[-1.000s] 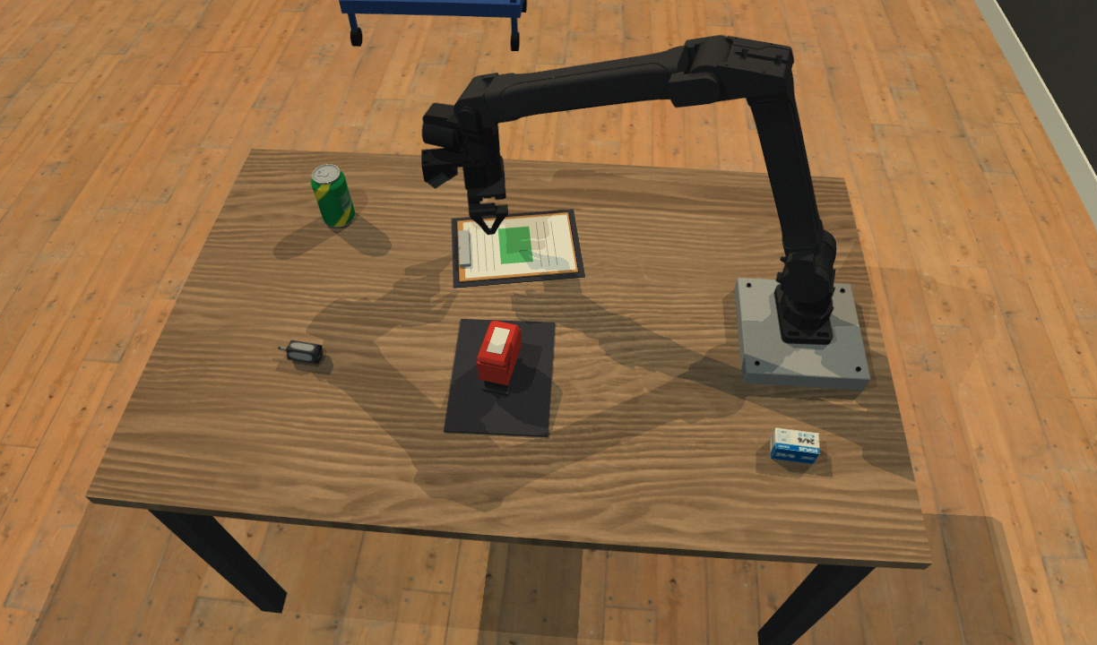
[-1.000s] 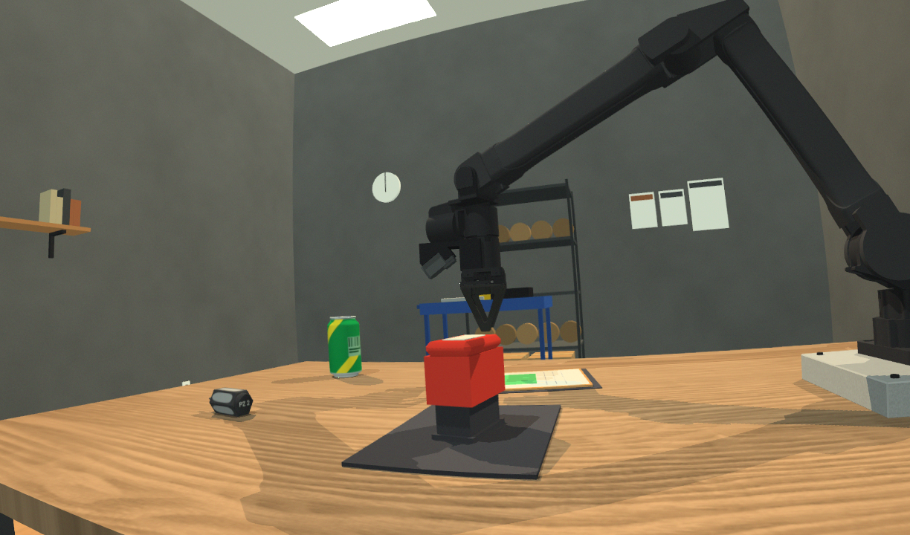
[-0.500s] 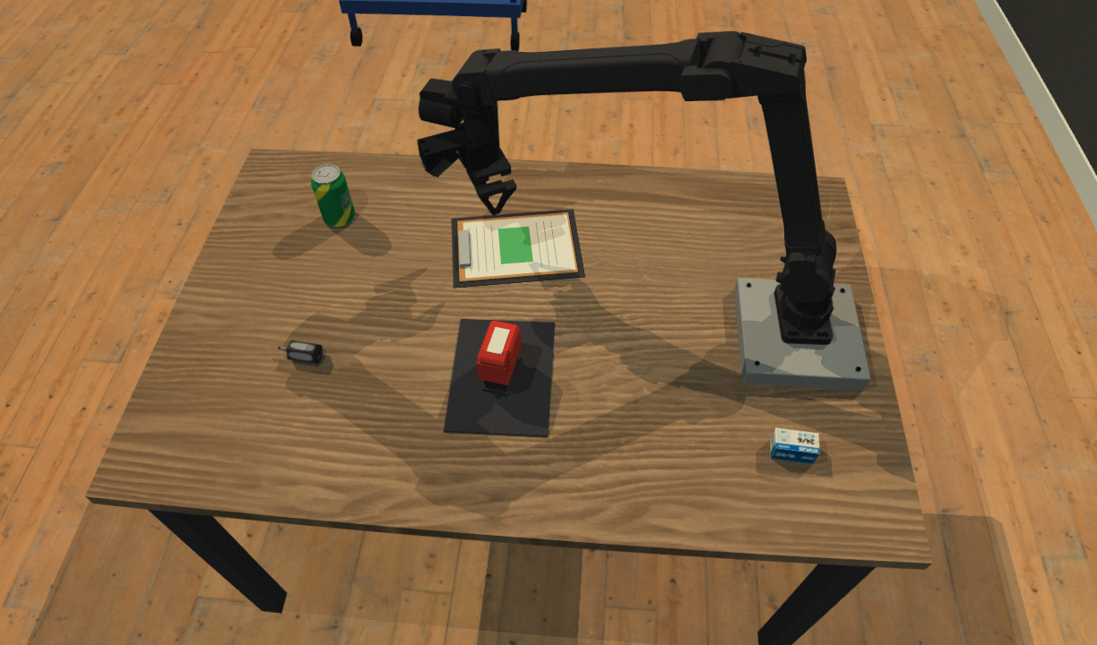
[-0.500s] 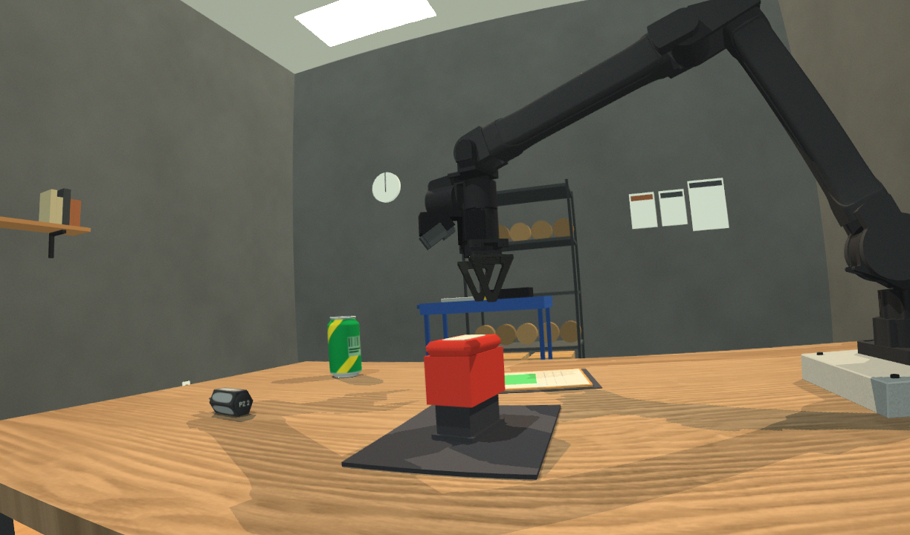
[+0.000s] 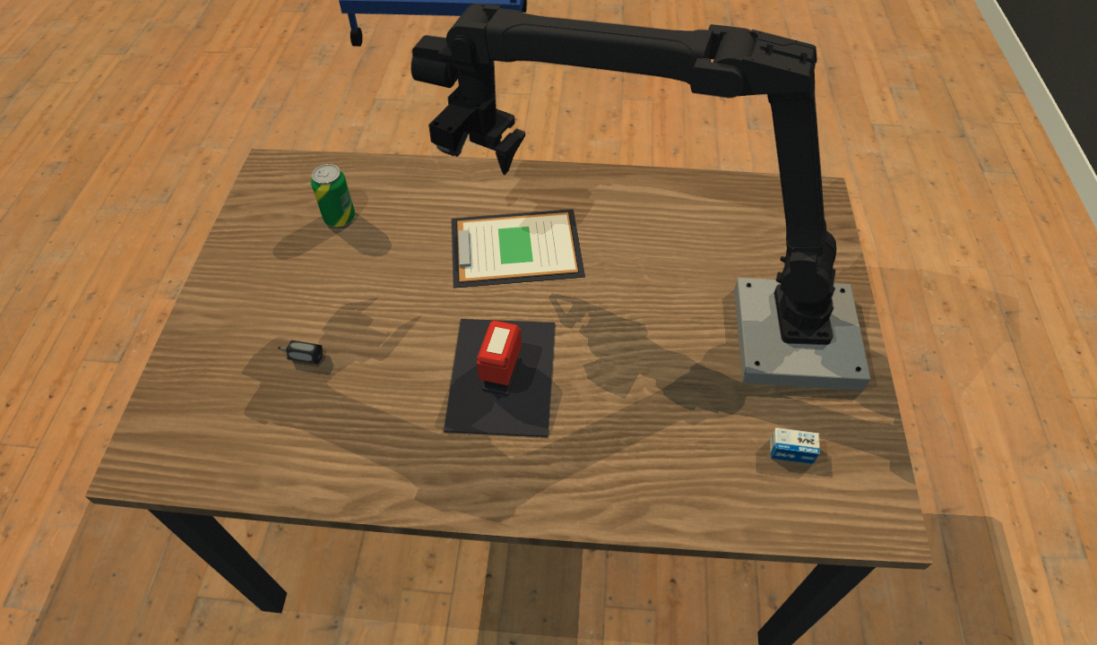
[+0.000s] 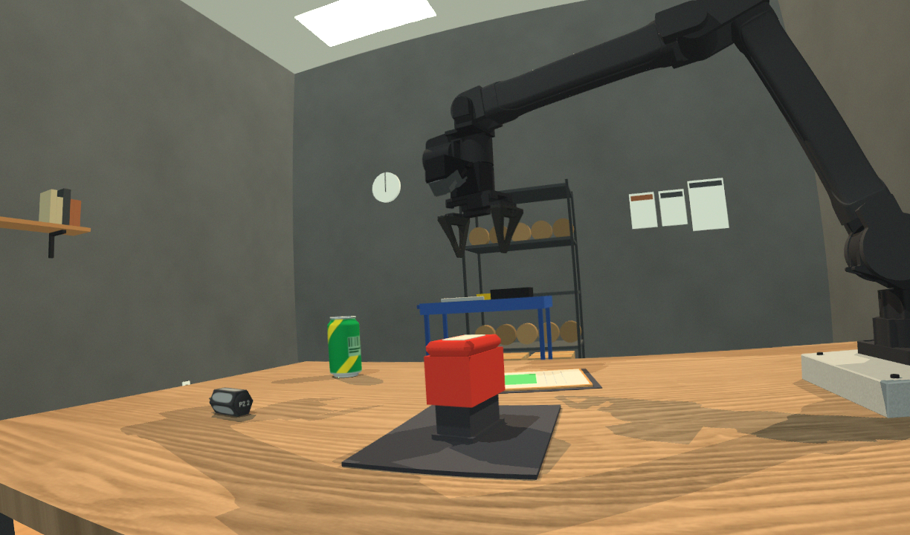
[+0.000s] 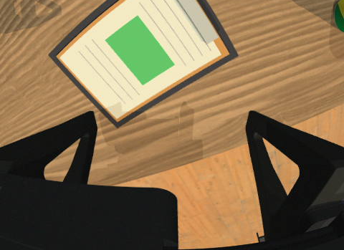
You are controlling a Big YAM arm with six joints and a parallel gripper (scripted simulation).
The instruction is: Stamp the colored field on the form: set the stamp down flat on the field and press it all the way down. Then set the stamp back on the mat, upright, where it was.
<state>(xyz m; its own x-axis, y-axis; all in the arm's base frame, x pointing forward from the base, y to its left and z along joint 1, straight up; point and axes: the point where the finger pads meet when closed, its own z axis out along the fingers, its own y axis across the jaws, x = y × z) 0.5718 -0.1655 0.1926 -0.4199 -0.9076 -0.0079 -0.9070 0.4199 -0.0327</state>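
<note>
Now: hand 50 mm past the red stamp, 290 mm to the right of it and 170 mm above it. The rest, counted from my hand: form (40 mm behind, 220 mm below); then dark mat (50 mm behind, 290 mm to the left, 220 mm below); then small black object (310 mm ahead, 270 mm to the left, 210 mm below).
</note>
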